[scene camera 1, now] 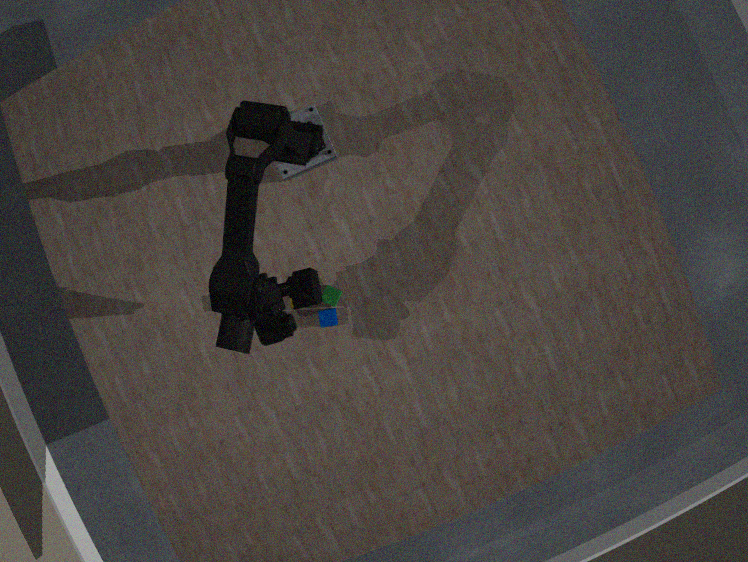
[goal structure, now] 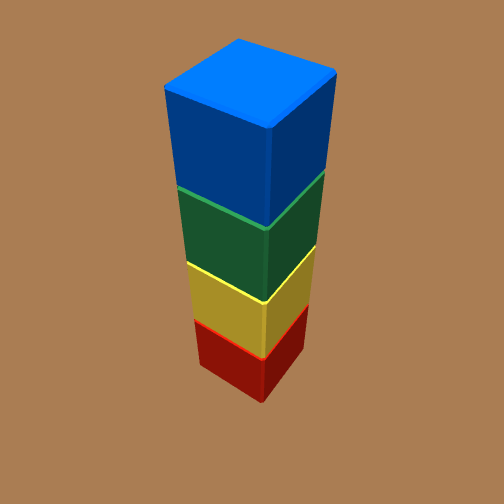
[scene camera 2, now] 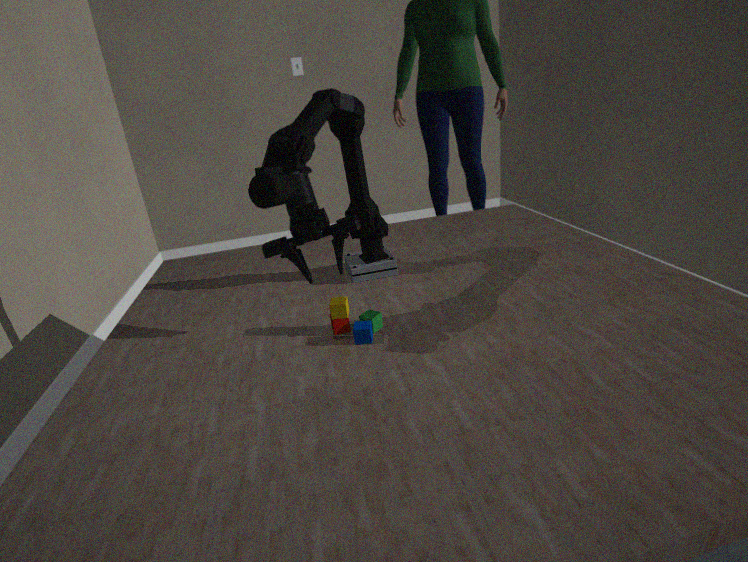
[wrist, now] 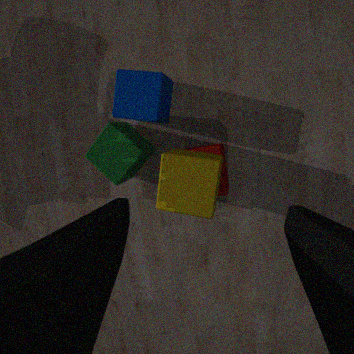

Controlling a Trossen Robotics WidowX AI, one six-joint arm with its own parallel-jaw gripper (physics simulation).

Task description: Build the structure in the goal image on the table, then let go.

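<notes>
A yellow cube point(scene camera 2: 339, 307) point(wrist: 189, 185) rests on top of a red cube point(scene camera 2: 341, 326) point(wrist: 224, 175). In the wrist view the yellow cube covers most of the red one. A blue cube point(scene camera 1: 328, 317) point(scene camera 2: 363, 332) point(wrist: 139, 96) sits on the table surface beside a green cube point(scene camera 1: 331, 295) point(scene camera 2: 371, 320) point(wrist: 117, 153), which is turned at an angle to it. The green cube is between the blue cube and the stack in the wrist view. My gripper point(scene camera 2: 326, 278) point(wrist: 208, 213) is open and empty, above and behind the stack in scene camera 2. In scene camera 1 the arm hides its fingertips.
The arm's grey base plate point(scene camera 1: 308, 167) point(scene camera 2: 374, 271) stands behind the cubes in scene camera 2. A person in a green top point(scene camera 2: 450, 48) stands by the back wall. Arm shadows fall across the surface around the cubes.
</notes>
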